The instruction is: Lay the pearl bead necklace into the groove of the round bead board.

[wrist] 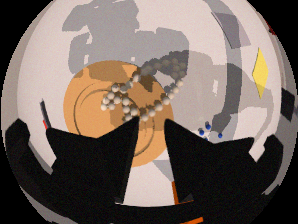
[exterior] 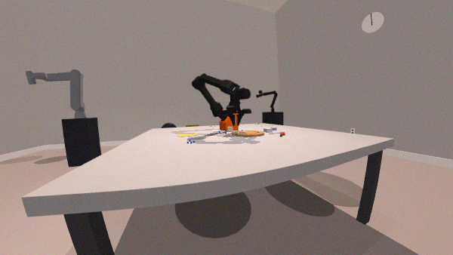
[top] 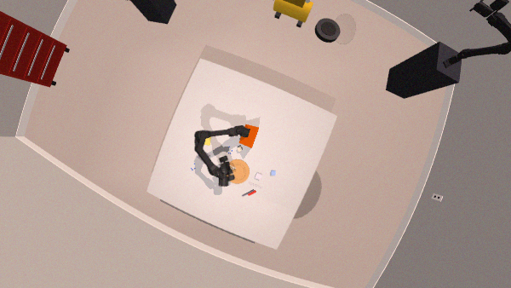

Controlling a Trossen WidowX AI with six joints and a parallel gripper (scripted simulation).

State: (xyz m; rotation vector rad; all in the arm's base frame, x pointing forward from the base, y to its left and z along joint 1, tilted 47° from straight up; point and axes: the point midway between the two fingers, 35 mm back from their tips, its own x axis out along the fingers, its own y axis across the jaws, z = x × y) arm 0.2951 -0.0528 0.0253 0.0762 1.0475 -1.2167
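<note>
Right now my gripper tip is 7 cm to the right of the round tan bead board, 4 cm above it and 2 cm short of it. Round my gripper tip: tool 22 cm to the left, 17 cm ahead, 5 cm below; yellow pad 28 cm to the right, 14 cm behind, 5 cm below; white square 25 cm to the left, 4 cm below, 1 cm ahead.
</note>
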